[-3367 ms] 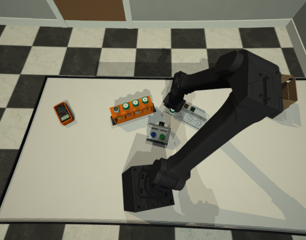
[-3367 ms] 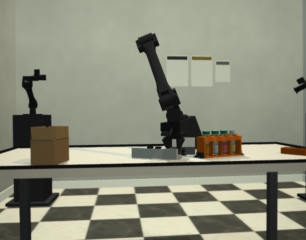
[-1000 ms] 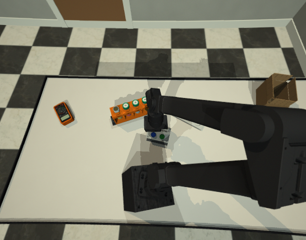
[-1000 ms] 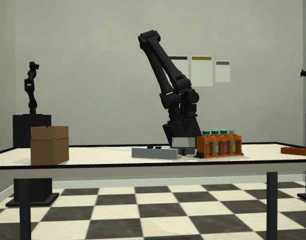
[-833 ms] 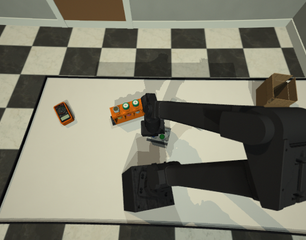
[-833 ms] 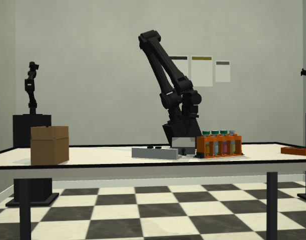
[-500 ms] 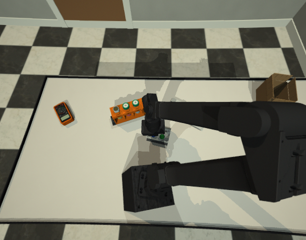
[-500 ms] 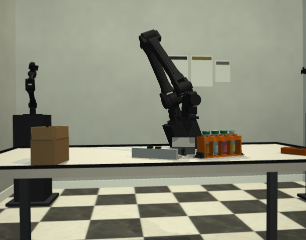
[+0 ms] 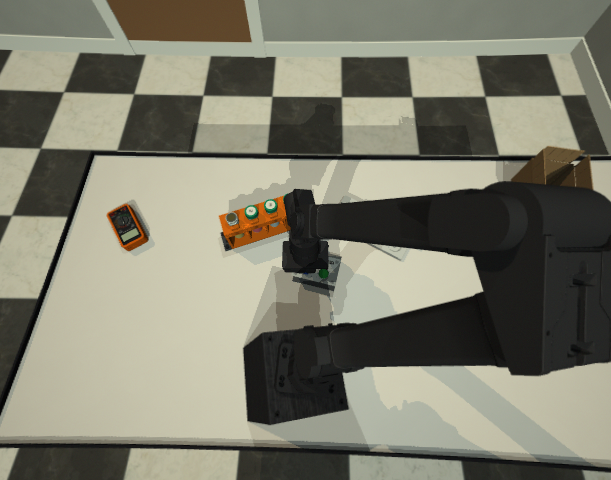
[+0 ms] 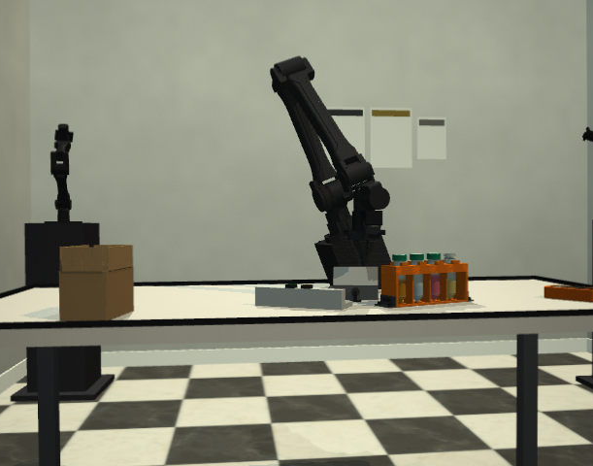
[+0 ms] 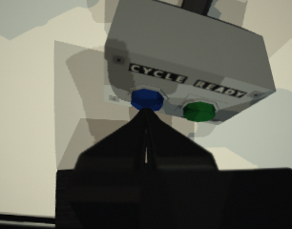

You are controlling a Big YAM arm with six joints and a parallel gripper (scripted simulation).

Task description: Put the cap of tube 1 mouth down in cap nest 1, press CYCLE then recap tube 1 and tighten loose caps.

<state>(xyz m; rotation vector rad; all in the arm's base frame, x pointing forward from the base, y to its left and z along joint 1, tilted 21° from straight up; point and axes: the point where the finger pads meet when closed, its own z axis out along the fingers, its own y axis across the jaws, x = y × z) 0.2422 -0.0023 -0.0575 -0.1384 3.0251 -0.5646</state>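
My hand is 2 cm above the blue key. The rest, counted from my hand: key housing (2 cm ahead, 2 cm to the right, 3 cm below); green key (4 cm to the right, 2 cm below); cap (18 cm ahead, 10 cm to the right, 7 cm below).
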